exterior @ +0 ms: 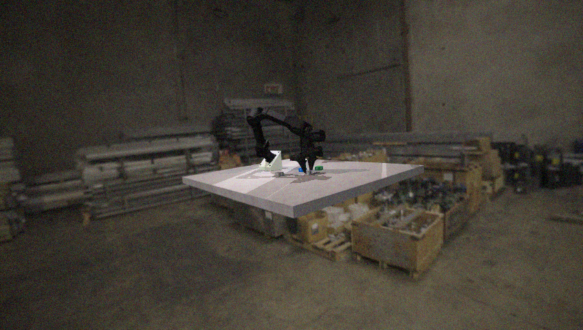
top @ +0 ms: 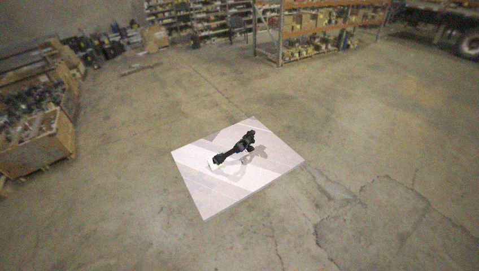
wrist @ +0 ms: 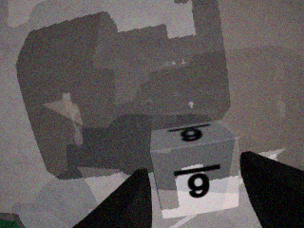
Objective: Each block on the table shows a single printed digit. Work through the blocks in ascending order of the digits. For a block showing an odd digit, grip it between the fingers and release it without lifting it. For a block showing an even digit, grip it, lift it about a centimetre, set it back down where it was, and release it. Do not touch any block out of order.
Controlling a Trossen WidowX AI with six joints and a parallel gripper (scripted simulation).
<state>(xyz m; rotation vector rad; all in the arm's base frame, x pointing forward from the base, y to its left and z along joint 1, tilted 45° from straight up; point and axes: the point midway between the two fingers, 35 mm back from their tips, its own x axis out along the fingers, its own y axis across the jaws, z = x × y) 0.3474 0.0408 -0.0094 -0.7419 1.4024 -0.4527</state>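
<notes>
Now: gripper tip 100 mm past the blue block and 30 mm to the right of it. Also, from my gripper tip: green block: 120 mm to the left, 60 mm behind; dark grey block: 120 mm to the right, 100 mm behind.
</notes>
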